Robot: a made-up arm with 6 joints.
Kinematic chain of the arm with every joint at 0, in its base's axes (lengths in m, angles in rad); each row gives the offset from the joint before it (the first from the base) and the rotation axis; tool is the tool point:
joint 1: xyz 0 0 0.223 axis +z
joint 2: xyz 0 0.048 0 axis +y
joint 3: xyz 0 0 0.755 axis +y
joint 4: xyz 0 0 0.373 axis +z
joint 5: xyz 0 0 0 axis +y
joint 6: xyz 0 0 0.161 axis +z
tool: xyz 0 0 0
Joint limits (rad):
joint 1: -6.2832..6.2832
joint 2: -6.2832..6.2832
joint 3: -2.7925..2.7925
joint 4: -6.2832..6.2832
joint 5: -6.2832..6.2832
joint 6: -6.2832..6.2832
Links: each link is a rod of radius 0.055 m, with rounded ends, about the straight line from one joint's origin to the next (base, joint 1, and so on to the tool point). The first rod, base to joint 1, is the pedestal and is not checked.
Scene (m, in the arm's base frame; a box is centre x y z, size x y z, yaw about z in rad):
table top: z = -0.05
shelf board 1: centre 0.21 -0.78 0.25 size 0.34 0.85 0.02 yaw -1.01
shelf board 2: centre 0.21 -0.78 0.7 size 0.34 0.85 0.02 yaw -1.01
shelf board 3: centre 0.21 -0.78 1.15 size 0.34 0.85 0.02 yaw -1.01
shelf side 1: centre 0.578 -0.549 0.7 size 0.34 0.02 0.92 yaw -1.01
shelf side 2: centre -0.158 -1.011 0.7 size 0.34 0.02 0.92 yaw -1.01
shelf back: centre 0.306 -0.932 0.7 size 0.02 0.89 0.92 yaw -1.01
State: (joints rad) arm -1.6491 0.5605 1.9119 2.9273 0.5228 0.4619
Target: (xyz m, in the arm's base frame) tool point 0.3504 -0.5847 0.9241
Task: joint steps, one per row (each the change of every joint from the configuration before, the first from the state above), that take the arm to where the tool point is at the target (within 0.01 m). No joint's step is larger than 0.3 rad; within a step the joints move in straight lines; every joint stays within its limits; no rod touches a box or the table.
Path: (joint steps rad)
1: 0.0656 -0.2284 0.1989 -0.2605 -0.0866 -0.0352
2: 0.0657 -0.2284 0.1990 -0.2606 -0.0867 -0.0351
3: 0.0656 -0.2283 0.1989 -0.2605 -0.0866 -0.0352
4: 0.0656 -0.2284 0.1990 -0.2606 -0.0867 -0.0351
5: 0.0620 0.1442 -0.2780 0.2469 0.1137 0.0351
6: 0.0620 0.1443 -0.2781 0.2470 0.1138 0.0352
7: 0.0621 0.1442 -0.2780 0.2469 0.1137 0.0351
8: 0.0620 0.1442 -0.2780 0.2470 0.1137 0.0352

